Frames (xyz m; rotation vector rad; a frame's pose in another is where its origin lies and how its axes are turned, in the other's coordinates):
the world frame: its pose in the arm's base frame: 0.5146 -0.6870 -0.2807 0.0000 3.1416 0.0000
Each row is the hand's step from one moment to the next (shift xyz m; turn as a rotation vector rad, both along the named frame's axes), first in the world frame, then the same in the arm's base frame.
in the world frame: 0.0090 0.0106 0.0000 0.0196 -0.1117 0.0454
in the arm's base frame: -0.0090 0.0106 0.0000 -0.0196 -0.1117 -0.0454
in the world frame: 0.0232 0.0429 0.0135 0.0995 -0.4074 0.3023
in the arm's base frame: -0.0232 0.0429 -0.0135 -0.0995 -0.4074 -0.3023
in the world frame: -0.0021 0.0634 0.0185 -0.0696 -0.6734 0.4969
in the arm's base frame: 0.0021 0.0634 -0.0185 0.0696 -0.6734 -0.4969
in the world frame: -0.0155 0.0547 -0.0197 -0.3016 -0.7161 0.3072
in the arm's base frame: 0.0155 0.0547 0.0197 0.3016 -0.7161 -0.3072
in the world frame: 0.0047 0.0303 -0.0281 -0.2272 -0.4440 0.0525
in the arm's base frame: -0.0047 0.0303 0.0281 0.2272 -0.4440 -0.0525
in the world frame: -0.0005 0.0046 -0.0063 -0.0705 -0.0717 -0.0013
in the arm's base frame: 0.0005 0.0046 0.0063 0.0705 -0.0717 0.0013
